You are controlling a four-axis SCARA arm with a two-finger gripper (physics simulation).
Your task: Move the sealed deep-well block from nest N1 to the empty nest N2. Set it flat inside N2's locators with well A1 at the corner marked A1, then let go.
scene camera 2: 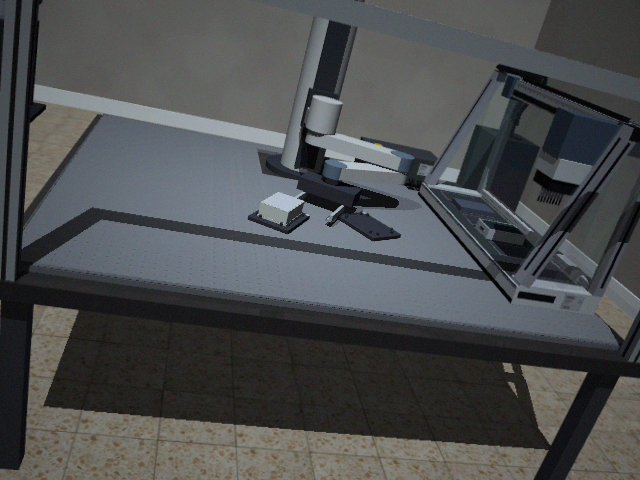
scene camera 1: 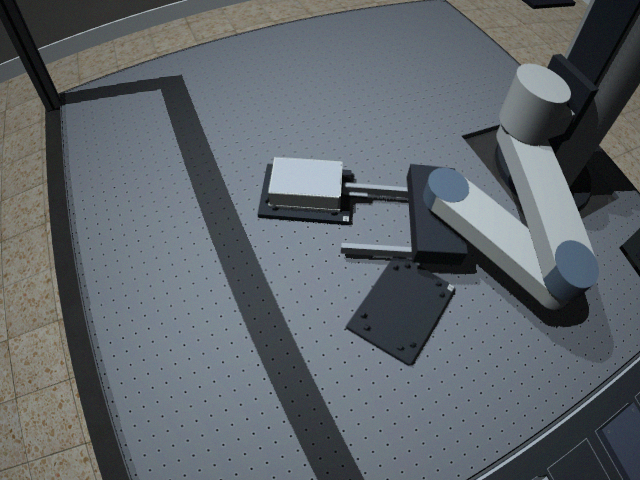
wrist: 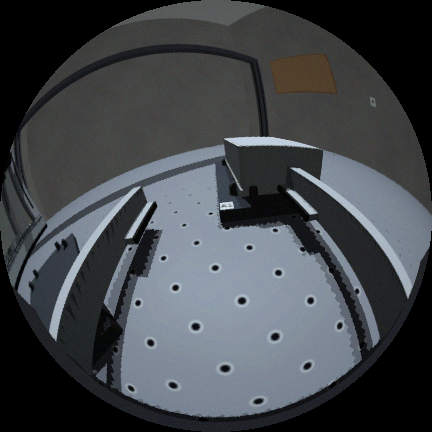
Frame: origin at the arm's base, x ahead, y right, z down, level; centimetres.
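Seen in the pictures: gripper, fingertip midpoint: (scene camera 2: 309,211) (scene camera 1: 341,216) (wrist: 214,183); arm's base, origin of the base link: (scene camera 2: 299,171).
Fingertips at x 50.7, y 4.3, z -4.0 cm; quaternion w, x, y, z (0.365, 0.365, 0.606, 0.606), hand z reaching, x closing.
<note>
Offsets run from my fingertips to a thing's top centre. "spot": to the spot under its first point. Level surfaces: height alone.
The sealed deep-well block @(dx +2.9, dy +8.7, dz -2.7 cm) (scene camera 1: 306,178) (scene camera 2: 281,204) (wrist: 280,162), a pale box, sits on the dark plate of nest N1 @(dx +2.9, dy +8.7, dz +0.5 cm) (scene camera 1: 310,214) (scene camera 2: 263,223) (wrist: 257,207). N1's white corner label @(spot: dx -0.9, dy +0.1, dz +1.5 cm) (scene camera 1: 345,219) (wrist: 226,205) shows at the corner nearest the gripper. My gripper (scene camera 1: 345,217) (scene camera 2: 312,209) (wrist: 214,183) is open and empty, low over the table. One finger points at the block's end face, its tip close to it; the other is off to N2's side, beyond the block. Nest N2 @(dx -2.1, dy -18.8, dz +0.5 cm) (scene camera 1: 403,310) (scene camera 2: 369,225) (wrist: 55,270) is an empty dark plate with small locators, turned at an angle, with a white label at one corner.
The perforated table top @(dz +2.7 cm) (scene camera 1: 206,330) (scene camera 2: 155,248) carries a dark shadow band. The arm's column (scene camera 2: 305,87) stands behind the gripper. A glass-sided enclosure (scene camera 2: 465,235) with a pipetting head stands at the right in scene camera 2. N2 lies close beside the gripper's body and one finger.
</note>
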